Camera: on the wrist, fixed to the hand. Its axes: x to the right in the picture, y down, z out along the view.
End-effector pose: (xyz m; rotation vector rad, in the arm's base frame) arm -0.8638 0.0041 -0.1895 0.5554 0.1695 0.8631
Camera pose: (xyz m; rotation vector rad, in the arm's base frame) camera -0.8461 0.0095 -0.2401 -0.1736 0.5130 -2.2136
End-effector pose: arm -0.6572 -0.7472 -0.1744 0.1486 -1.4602 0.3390
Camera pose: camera -0.6086 -0.7677 -0.1635 1.9378 0.0635 -2.1810
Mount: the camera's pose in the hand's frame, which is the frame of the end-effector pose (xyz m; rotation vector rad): 0.0116 -0.0358 -0.0386 0.0477 0.1945 3.1295
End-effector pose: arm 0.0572 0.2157 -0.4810 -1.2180 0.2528 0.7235
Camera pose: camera 0.0960 0.1790 -0.4736 -0.2746 -1.5942 -1.8731
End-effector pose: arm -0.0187 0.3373 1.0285 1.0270 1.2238 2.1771
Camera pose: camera -0.0554 0.3429 0.9894 -0.8459 0.7322 -0.5049
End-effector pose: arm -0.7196 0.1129 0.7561 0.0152 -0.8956 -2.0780
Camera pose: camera -0.7400 0.0955 0.7093 -0.6301 0.0140 0.9006
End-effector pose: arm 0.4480 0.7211 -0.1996 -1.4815 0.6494 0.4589
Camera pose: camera 0.4754 0.6796 -0.1789 -0.7869 -1.9487 -1.7278
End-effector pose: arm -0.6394 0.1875 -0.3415 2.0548 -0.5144 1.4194
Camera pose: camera -0.6408 0.2400 -0.3293 0.5227 1.7750 -0.8193
